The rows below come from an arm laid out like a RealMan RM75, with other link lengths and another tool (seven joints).
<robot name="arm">
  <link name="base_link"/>
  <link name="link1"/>
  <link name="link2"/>
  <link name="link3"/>
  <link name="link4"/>
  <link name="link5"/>
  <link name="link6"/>
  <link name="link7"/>
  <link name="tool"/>
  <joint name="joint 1" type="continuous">
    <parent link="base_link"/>
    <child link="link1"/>
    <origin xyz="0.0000 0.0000 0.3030"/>
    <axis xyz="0 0 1"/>
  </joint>
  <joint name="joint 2" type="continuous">
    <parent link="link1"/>
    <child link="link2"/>
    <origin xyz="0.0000 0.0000 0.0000"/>
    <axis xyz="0 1 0"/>
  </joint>
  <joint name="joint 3" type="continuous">
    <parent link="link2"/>
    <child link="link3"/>
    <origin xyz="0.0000 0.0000 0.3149"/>
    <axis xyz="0 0 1"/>
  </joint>
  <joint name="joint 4" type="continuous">
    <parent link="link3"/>
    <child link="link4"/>
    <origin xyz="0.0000 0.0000 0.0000"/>
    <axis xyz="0 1 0"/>
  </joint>
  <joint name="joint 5" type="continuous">
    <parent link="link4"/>
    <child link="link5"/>
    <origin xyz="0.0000 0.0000 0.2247"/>
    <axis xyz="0 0 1"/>
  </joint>
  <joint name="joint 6" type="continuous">
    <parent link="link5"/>
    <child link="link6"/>
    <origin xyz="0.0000 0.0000 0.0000"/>
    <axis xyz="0 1 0"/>
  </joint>
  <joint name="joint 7" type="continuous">
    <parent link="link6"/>
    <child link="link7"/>
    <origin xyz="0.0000 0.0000 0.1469"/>
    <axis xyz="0 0 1"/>
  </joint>
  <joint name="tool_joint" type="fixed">
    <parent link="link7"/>
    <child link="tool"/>
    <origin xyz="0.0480 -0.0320 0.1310" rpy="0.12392 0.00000 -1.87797"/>
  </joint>
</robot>
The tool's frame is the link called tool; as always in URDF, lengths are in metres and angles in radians. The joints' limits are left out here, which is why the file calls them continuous.
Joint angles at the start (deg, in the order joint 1, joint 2, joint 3, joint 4, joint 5, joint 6, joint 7): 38.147, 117.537, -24.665, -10.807, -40.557, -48.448, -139.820
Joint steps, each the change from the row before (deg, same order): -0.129, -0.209, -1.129, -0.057, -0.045, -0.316, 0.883; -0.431, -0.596, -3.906, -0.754, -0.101, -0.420, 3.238; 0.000, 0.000, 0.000, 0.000, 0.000, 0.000, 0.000; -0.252, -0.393, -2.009, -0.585, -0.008, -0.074, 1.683; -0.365, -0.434, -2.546, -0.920, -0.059, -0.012, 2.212; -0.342, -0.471, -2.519, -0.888, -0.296, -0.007, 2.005; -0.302, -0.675, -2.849, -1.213, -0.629, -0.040, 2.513; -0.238, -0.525, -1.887, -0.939, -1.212, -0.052, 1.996; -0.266, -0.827, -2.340, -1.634, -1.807, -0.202, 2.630
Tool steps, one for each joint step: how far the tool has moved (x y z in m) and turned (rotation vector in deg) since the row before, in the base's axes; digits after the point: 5 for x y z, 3 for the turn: -0.00312, 0.00038, -0.00037, -0.427, -0.014, 0.798; -0.00961, 0.00200, -0.00102, -1.566, 0.074, 2.370; 0.00000, 0.00000, 0.00000, 0.000, 0.000, 0.000; -0.00437, 0.00115, 0.00111, -0.719, -0.057, 1.112; -0.00559, 0.00127, 0.00105, -0.962, -0.041, 1.371; -0.00615, 0.00135, -0.00029, -1.180, -0.382, 1.383; -0.00890, 0.00221, 0.00075, -1.406, -0.583, 1.822; -0.00693, 0.00138, -0.00137, -1.418, -0.734, 1.399; -0.01131, 0.00199, 0.00093, -1.634, -1.323, 2.148
